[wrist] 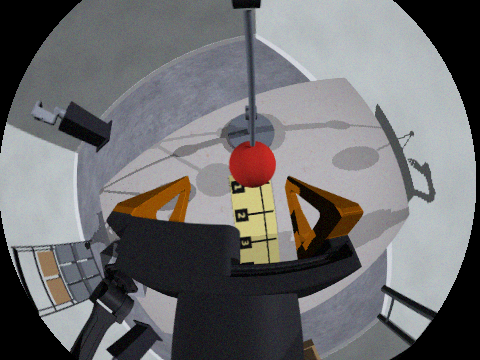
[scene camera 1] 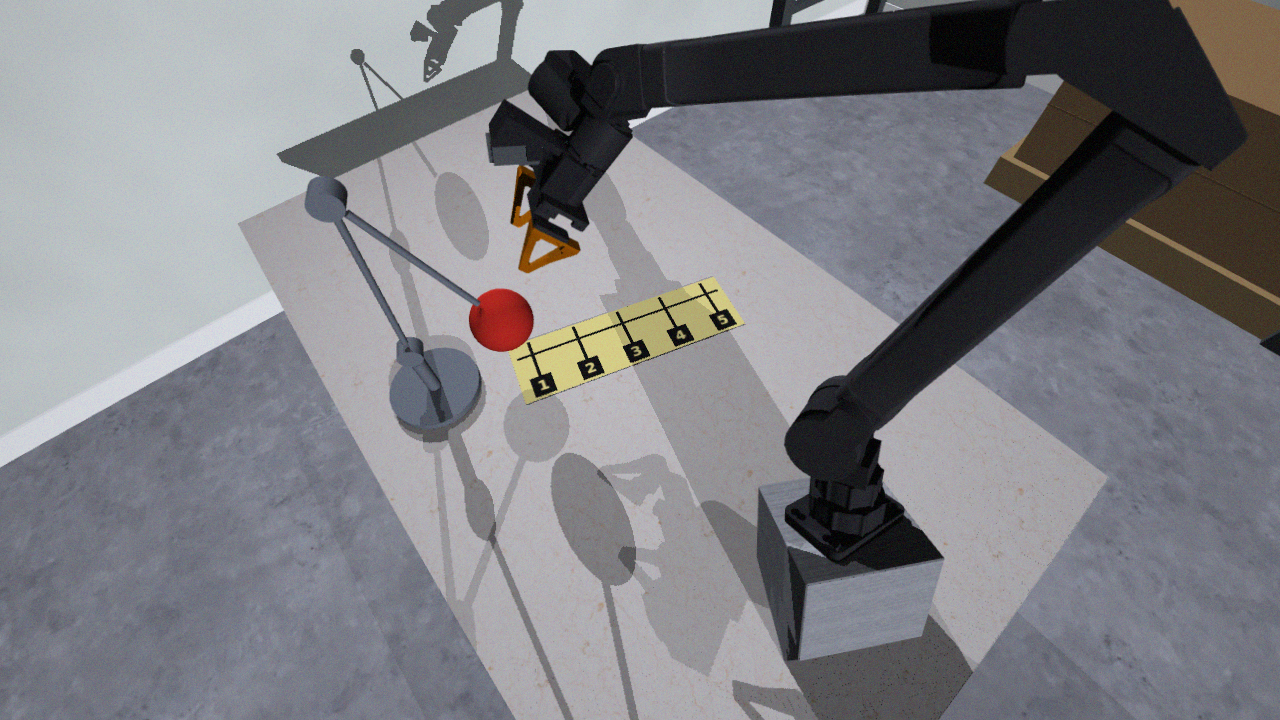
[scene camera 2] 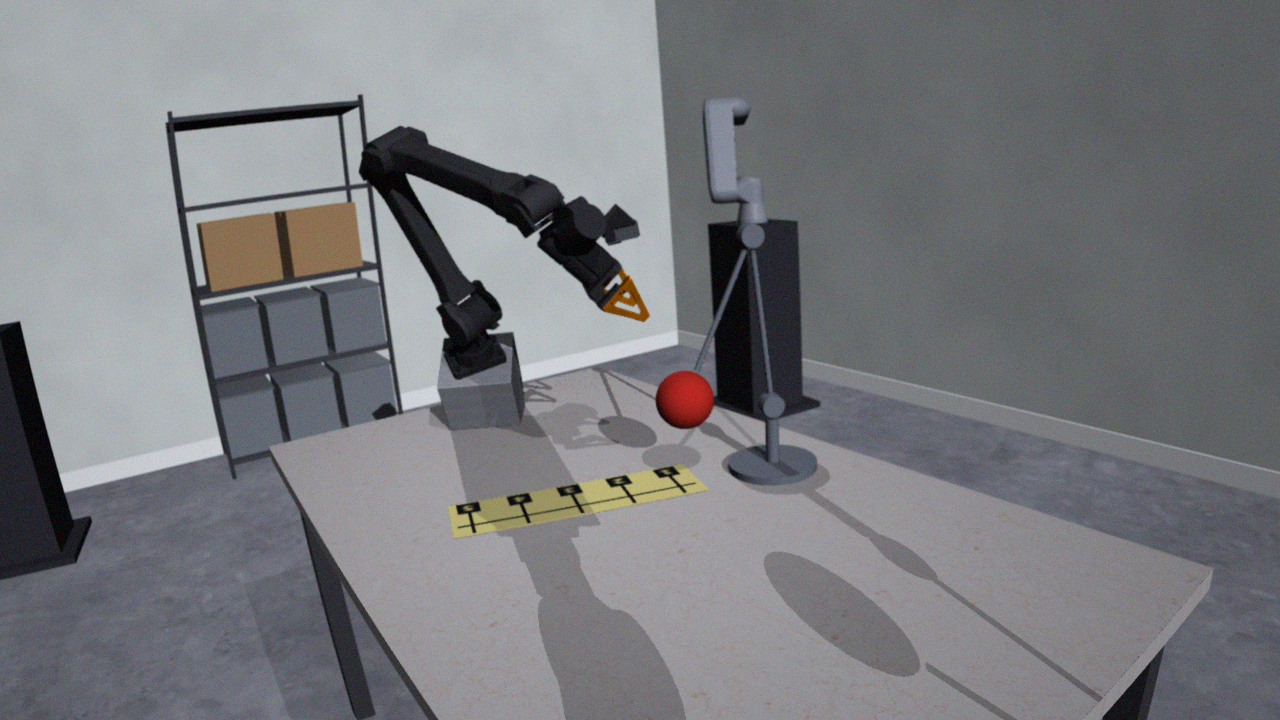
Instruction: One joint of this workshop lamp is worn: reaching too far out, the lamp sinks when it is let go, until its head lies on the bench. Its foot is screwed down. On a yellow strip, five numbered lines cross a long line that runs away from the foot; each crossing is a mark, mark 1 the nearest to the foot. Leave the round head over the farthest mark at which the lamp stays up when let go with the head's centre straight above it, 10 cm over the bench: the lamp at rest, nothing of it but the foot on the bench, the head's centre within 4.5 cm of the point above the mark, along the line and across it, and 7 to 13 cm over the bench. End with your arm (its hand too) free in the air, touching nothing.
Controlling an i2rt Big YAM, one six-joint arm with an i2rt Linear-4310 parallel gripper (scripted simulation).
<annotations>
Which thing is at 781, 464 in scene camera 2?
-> A round grey foot.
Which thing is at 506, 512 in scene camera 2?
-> A yellow strip.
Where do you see a yellow strip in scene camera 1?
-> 551, 363
</annotations>
